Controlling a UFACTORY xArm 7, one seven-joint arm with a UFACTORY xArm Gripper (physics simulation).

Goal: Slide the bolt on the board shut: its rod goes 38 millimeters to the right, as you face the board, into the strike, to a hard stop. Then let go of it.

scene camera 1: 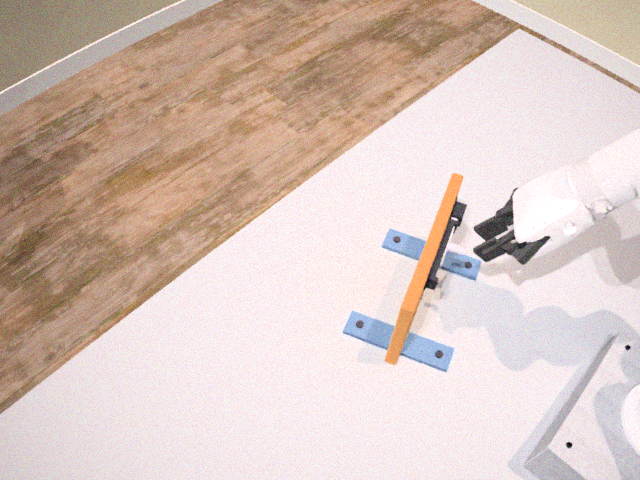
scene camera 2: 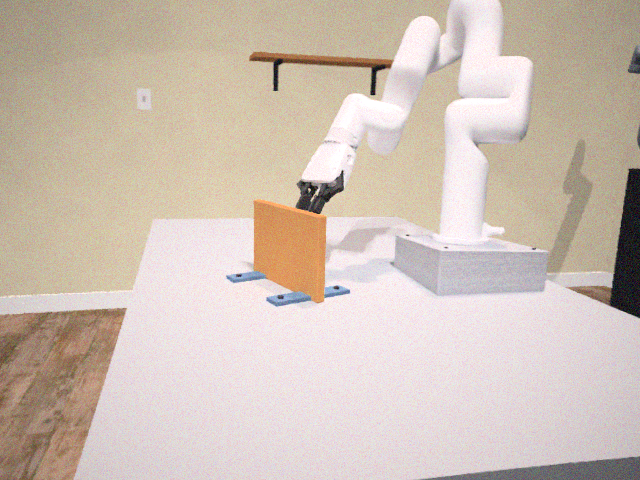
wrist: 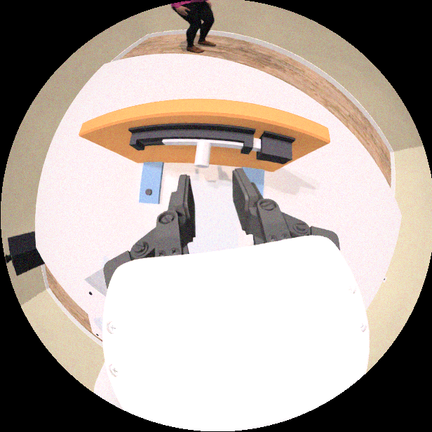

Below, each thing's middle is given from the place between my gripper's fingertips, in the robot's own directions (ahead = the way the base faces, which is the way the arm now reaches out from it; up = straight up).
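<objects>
Bolt (scene camera 1: 459,208): 1 cm below my hand, 4 cm ahead, 3 cm left of it. Orange board (scene camera 2: 289,244): 6 cm below my hand, 4 cm ahead, 5 cm left of it.
</objects>
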